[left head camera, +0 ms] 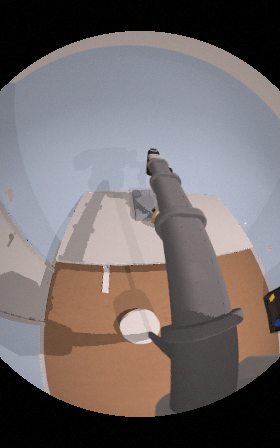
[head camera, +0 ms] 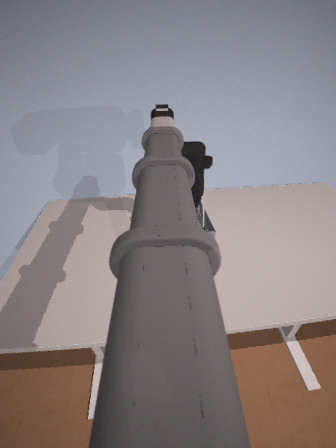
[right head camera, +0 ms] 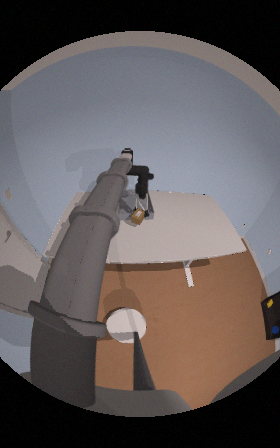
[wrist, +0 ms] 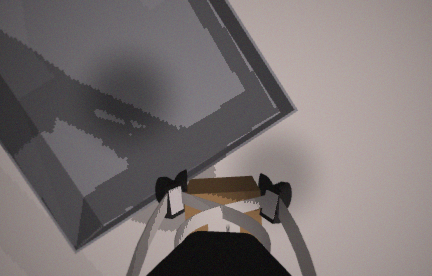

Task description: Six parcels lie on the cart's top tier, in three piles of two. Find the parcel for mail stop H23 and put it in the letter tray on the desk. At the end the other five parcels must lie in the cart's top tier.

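Where they show: gripper, fingertip midpoint: [wrist: 223,188]; robot's base, origin of the base link: [left head camera: 138,325] [right head camera: 126,324].
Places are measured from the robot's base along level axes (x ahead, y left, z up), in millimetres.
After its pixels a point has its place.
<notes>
My gripper [wrist: 223,188] {x 714, y -88, z 987 mm} [right head camera: 140,212] {x 714, y -88, z 987 mm} is shut on a brown parcel [wrist: 222,185] {x 721, y -90, z 1009 mm} [right head camera: 138,216] {x 650, y -75, z 1027 mm} [left head camera: 155,217], with one fingertip on each side of it. The parcel has a white label, partly covered by the finger bands; its print is not readable. The grey letter tray [wrist: 260,65] {x 803, y -172, z 967 mm} [right head camera: 151,207] {x 824, y -170, z 968 mm} [head camera: 210,223] {x 805, y -172, z 978 mm} stands on the desk [wrist: 370,150] {x 665, y -253, z 923 mm} [head camera: 275,260] {x 649, y -384, z 923 mm} [right head camera: 200,230] {x 651, y -542, z 923 mm}. In the wrist view the parcel shows at the outer side of the tray's near wall; its height above the desk is hard to tell. No parcel shows in the visible part of the tray. The cart's piles are not recognisable.
My extended arm [head camera: 162,310] {x 172, y 1, z 1411 mm} [left head camera: 197,280] {x 130, y 11, z 1411 mm} [right head camera: 75,270] {x 137, y -12, z 1411 mm} reaches over the desk and hides part of it. A pale blue wall [head camera: 250,100] {x 1215, y -394, z 1346 mm} stands behind the desk. A white round disc [left head camera: 137,325] {x 10, y 24, z 187 mm} [right head camera: 125,325] {x -1, y 3, z 187 mm} shows low before the desk. A dark panel with yellow and blue spots [right head camera: 270,316] {x -488, y -2338, z 72 mm} is at the right edge.
</notes>
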